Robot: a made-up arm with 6 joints.
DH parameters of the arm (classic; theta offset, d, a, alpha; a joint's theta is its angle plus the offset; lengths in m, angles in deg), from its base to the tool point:
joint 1: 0 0.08 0.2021 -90
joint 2: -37.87 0 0.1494 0
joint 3: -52.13 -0.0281 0.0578 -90
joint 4: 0 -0.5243 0.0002 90
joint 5: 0 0.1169 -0.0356 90
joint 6: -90 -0.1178 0.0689 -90
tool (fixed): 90 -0.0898 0 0
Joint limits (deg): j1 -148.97..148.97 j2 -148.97..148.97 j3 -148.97..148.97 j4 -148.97..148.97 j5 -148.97..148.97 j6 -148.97..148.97
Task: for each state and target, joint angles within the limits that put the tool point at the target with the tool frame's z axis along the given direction. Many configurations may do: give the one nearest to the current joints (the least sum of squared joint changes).
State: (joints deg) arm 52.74 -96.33 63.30 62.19 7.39 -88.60
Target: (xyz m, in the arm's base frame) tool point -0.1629 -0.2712 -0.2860 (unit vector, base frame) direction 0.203 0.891 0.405
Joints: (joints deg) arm 52.37 -138.26 58.27 73.38 -43.08 -142.70
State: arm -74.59 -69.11 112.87 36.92 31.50 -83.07
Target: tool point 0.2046 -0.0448 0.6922 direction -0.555 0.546 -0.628
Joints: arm -108.26 -43.72 91.38 63.14 36.23 -66.89
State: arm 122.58 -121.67 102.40 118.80 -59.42 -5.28
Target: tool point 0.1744 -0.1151 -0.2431 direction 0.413 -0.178 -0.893
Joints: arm 117.01 -148.97 80.12 87.89 -73.32 -0.57
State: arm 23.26 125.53 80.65 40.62 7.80 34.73
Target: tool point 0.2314 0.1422 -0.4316 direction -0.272 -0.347 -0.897
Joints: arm 36.73 145.89 95.42 41.26 -40.57 26.33
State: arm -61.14 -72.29 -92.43 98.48 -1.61 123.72
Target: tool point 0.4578 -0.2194 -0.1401 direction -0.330 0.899 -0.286
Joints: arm -11.02 -65.58 -89.43 81.53 -23.89 144.23
